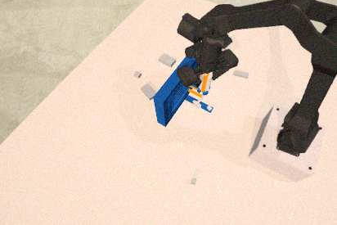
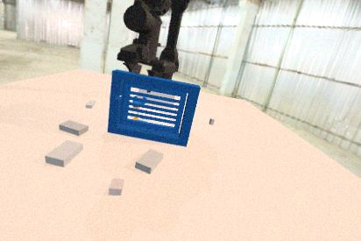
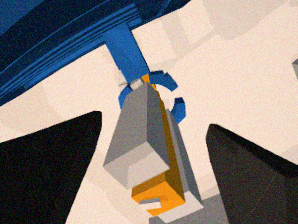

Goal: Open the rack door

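The tiny block is 29 cm to the left of my gripper tip, 10 cm below it and 8 cm behind it.
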